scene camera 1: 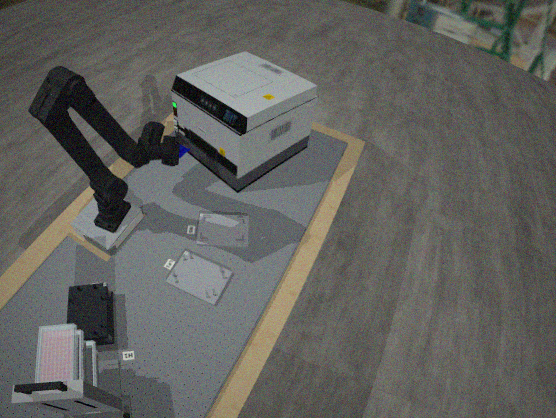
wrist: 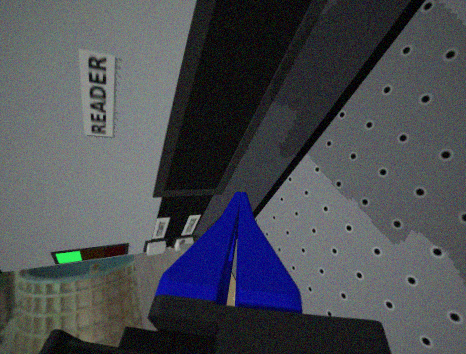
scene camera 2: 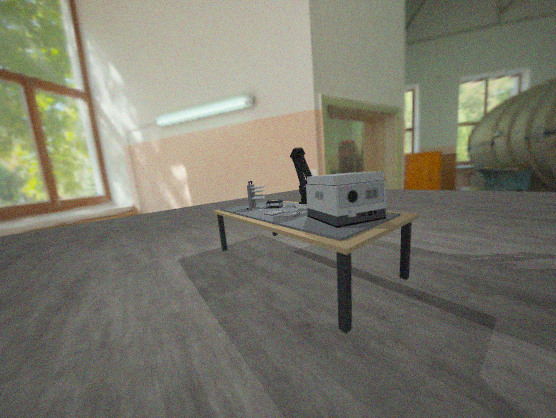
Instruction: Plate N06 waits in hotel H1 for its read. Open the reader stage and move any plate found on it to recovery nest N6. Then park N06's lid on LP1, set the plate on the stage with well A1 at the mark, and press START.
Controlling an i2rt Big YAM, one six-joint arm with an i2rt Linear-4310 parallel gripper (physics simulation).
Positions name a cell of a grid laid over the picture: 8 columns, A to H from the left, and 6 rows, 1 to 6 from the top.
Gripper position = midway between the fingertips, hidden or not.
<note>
My gripper (wrist: E4) is shut and holds nothing. Further things: an N6 nest (scene camera 1: D4).
</note>
